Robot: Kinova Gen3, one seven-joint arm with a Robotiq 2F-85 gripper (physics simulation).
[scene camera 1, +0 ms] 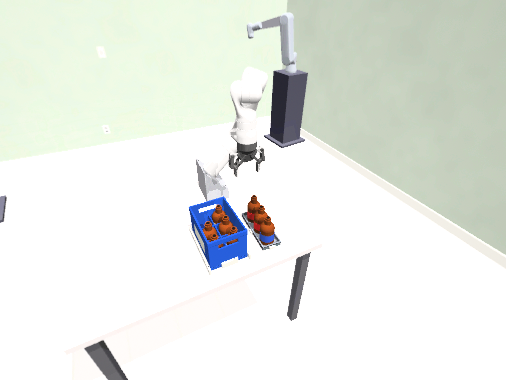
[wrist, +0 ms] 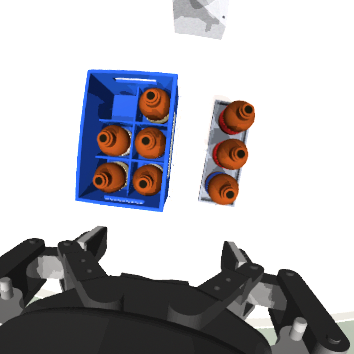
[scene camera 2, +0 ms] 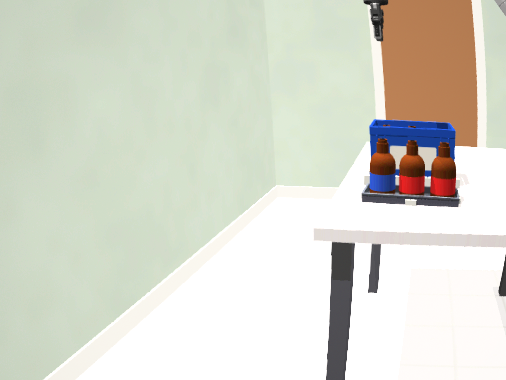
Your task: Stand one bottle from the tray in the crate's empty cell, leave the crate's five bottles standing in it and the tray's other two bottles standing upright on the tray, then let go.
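Frame: origin at the arm's base, x ahead, y right, z down, level; millimetres.
Where they show: gripper, fingertip midpoint: [scene camera 1: 247, 174] [wrist: 163, 246] [scene camera 2: 378, 40]; arm's base at its link origin: [scene camera 1: 209, 172].
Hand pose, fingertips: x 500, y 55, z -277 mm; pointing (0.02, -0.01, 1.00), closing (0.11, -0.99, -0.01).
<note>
Things, the pixels of their top centre, and the offset from my fingertips. Level surfaces: height alone.
- blue crate at its top centre: [wrist: 121, 137] [scene camera 2: 412, 124] [scene camera 1: 216, 217] dx -101, dy +102, dz +261 mm
- blue-labelled bottle at its top centre: [wrist: 229, 194] [scene camera 2: 382, 139] [scene camera 1: 268, 217] dx +11, dy -112, dz +276 mm
- white table at its surface level: dz +436 mm
A blue crate [scene camera 1: 229, 256] [scene camera 2: 412, 133] [wrist: 82, 145] stands on the table with several upright brown bottles in it. Its empty cell [wrist: 125, 106] is at the top left in the wrist view. A grey tray [scene camera 1: 271, 245] [scene camera 2: 435, 201] [wrist: 212, 125] beside the crate bears three upright bottles in a row: a blue-labelled bottle [scene camera 1: 267, 231] [scene camera 2: 382, 167] [wrist: 223, 189] at one end, a red-labelled bottle [scene camera 1: 260, 220] [scene camera 2: 412, 169] [wrist: 231, 154] in the middle and another red-labelled bottle [scene camera 1: 253, 208] [scene camera 2: 443, 171] [wrist: 238, 116] at the other end. My gripper [scene camera 1: 247, 172] [scene camera 2: 378, 39] [wrist: 163, 246] is open and empty, high above the table.
The white table [scene camera 1: 150, 280] [scene camera 2: 410, 220] bears the crate and tray close together. The arm's grey-white base [scene camera 1: 212, 186] [wrist: 200, 20] stands behind the crate. A second arm on a dark pedestal [scene camera 1: 287, 107] stands farther back on the floor.
</note>
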